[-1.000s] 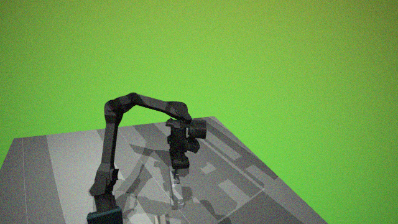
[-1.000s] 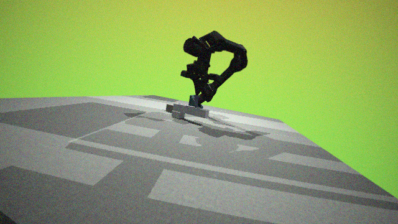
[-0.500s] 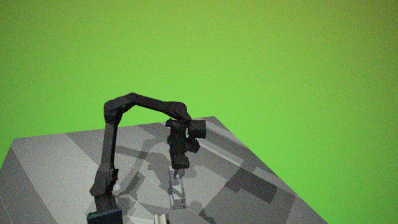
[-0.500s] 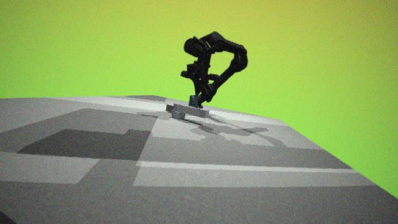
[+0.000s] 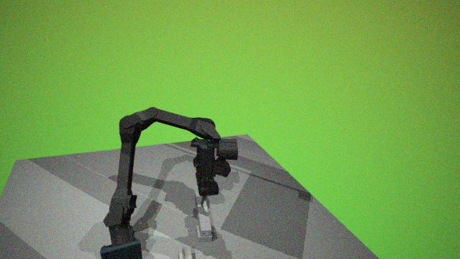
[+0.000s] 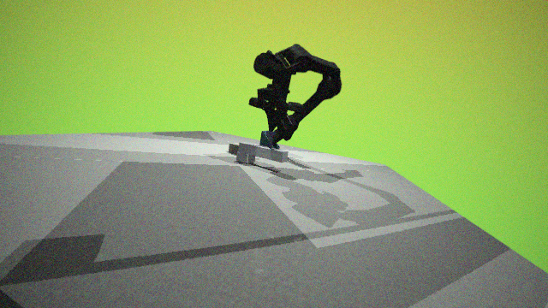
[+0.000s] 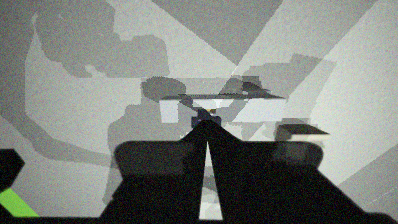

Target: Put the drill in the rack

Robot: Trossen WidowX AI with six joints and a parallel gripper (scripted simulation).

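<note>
Now: gripper tip 30 mm above the blue key. The rest, counted from my gripper tip: grey slotted rack 160 mm to the right, 140 mm behind, 110 mm below; then yellow drill 70 mm below, 50 mm to the right, 20 mm behind; then grey block 80 mm below, 30 mm to the right, 10 mm behind.
</note>
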